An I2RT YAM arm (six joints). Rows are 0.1 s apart.
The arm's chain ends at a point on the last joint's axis. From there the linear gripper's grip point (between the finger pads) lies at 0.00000 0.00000 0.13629 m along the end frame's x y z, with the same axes.
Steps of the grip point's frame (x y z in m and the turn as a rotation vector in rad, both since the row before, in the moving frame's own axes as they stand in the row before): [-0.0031, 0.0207, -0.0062, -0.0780, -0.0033, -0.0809]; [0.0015, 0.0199, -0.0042, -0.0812, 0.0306, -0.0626]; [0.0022, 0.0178, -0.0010, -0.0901, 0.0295, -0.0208]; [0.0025, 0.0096, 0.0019, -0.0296, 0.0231, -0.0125]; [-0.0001, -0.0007, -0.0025, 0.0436, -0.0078, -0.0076]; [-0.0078, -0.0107, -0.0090, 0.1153, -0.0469, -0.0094]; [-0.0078, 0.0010, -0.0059, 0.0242, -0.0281, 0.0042]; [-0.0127, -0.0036, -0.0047, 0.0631, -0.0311, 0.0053]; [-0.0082, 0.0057, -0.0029, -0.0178, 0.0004, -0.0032]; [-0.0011, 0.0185, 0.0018, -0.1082, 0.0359, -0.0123]
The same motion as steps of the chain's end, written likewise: [-0.0031, 0.0101, -0.0058, -0.0780, -0.0033, -0.0809]; [-0.0030, 0.0090, -0.0037, -0.0812, 0.0306, -0.0626]; [-0.0019, 0.0056, -0.0004, -0.0901, 0.0295, -0.0208]; [-0.0007, 0.0056, 0.0020, -0.0296, 0.0231, -0.0125]; [0.0010, 0.0052, -0.0024, 0.0436, -0.0078, -0.0076]; [-0.0014, 0.0049, -0.0079, 0.1153, -0.0469, -0.0094]; [-0.0040, 0.0043, -0.0058, 0.0242, -0.0281, 0.0042]; [-0.0085, 0.0050, -0.0044, 0.0631, -0.0311, 0.0053]; [-0.0083, 0.0033, -0.0029, -0.0178, 0.0004, -0.0032]; [-0.0061, 0.0038, 0.0027, -0.1082, 0.0359, -0.0123]
